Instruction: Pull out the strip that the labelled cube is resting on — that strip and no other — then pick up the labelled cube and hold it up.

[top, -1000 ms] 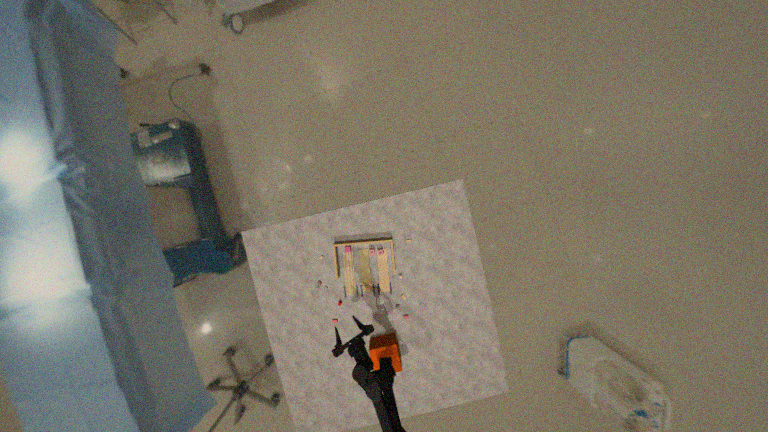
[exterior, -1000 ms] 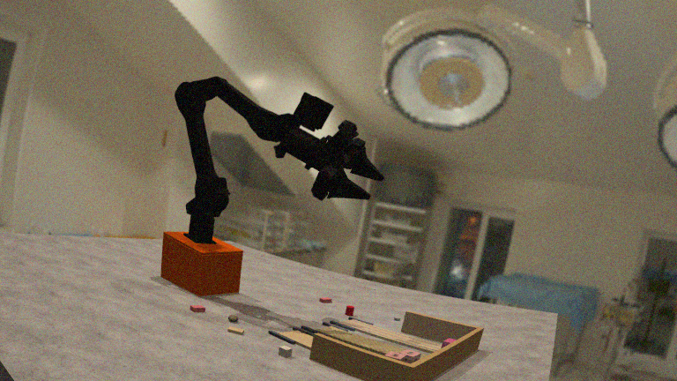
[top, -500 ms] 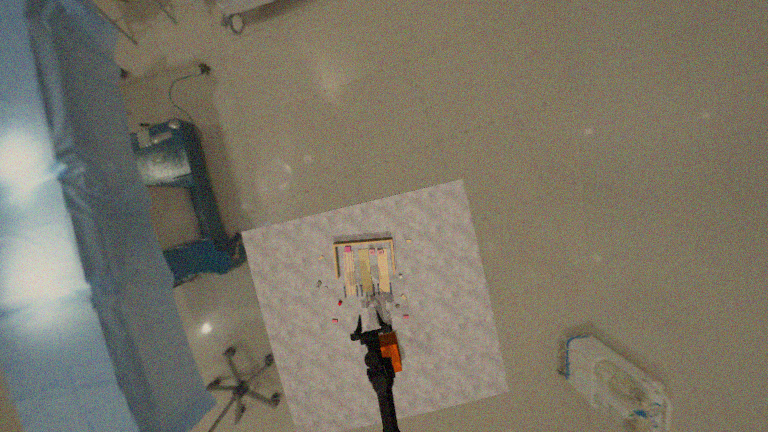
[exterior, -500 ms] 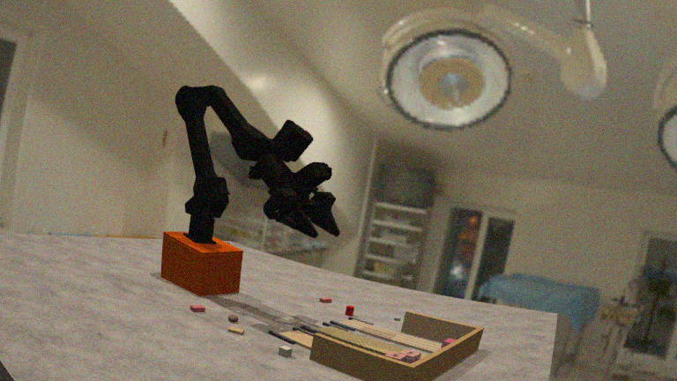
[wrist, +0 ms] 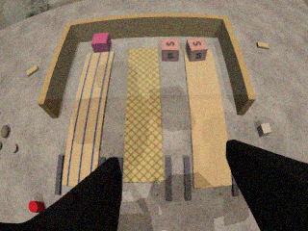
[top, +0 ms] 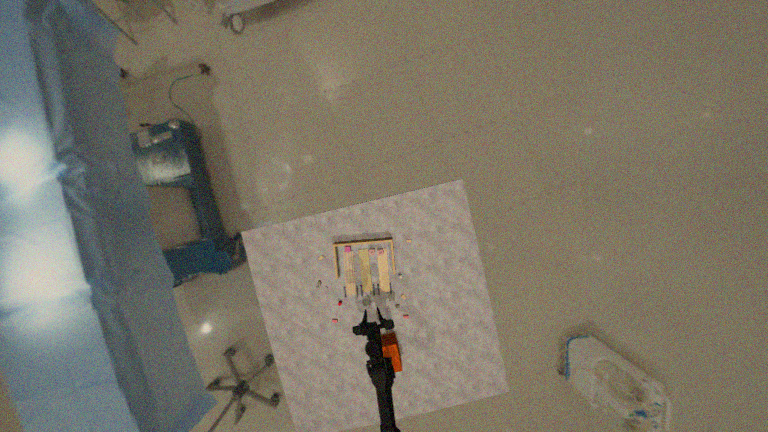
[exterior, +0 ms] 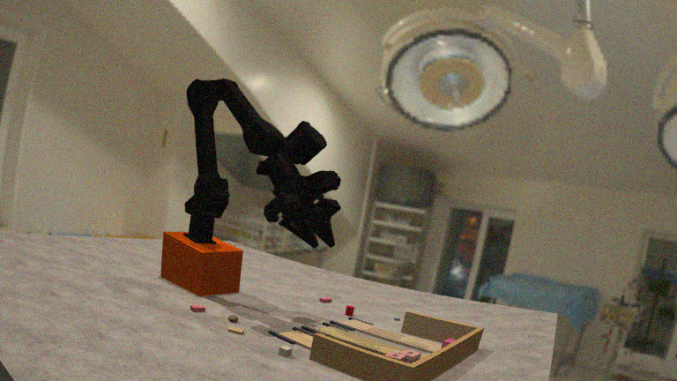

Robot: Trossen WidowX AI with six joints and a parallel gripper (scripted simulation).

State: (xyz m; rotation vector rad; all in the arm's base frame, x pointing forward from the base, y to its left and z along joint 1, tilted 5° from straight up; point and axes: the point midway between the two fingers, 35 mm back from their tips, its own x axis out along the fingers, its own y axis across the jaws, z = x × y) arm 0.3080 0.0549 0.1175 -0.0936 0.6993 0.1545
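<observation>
Right now the beige cube is 9 cm ahead of my gripper tip, 16 cm to the right of it and 17 cm below it.
</observation>
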